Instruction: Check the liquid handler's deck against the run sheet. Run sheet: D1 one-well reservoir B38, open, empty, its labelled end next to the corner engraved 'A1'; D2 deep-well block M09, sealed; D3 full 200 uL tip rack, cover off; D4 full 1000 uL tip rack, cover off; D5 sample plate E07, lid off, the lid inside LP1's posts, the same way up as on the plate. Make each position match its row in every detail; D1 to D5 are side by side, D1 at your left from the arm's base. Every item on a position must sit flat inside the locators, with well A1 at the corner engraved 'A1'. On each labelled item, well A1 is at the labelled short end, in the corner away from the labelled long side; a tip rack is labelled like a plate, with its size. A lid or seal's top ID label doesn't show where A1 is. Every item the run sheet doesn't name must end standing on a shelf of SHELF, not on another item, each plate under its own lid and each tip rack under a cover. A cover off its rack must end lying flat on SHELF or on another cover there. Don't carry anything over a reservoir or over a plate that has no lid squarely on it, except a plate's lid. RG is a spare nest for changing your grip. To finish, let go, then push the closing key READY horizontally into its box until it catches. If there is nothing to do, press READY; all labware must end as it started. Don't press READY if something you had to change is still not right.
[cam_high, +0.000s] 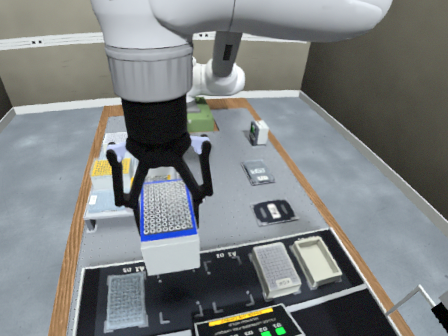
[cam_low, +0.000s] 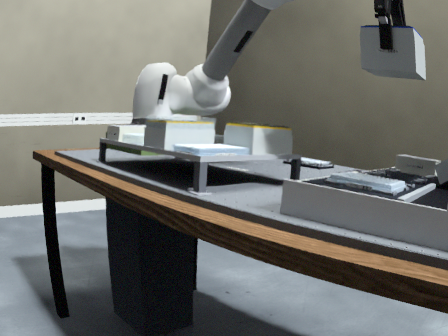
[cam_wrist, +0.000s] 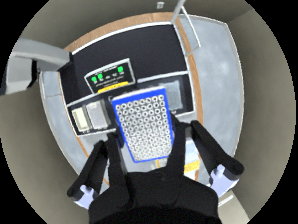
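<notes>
Right now the clear sample plate is 280 mm below my hand, 120 mm to the right of it and 10 mm behind it. Round my hand: blue-rimmed tip rack (10 mm to the right, 10 mm behind); then deep-well block (260 mm below, 250 mm to the left, 10 mm ahead); then yellow-rimmed tip rack (330 mm behind, 230 mm below, 20 mm to the right).
</notes>
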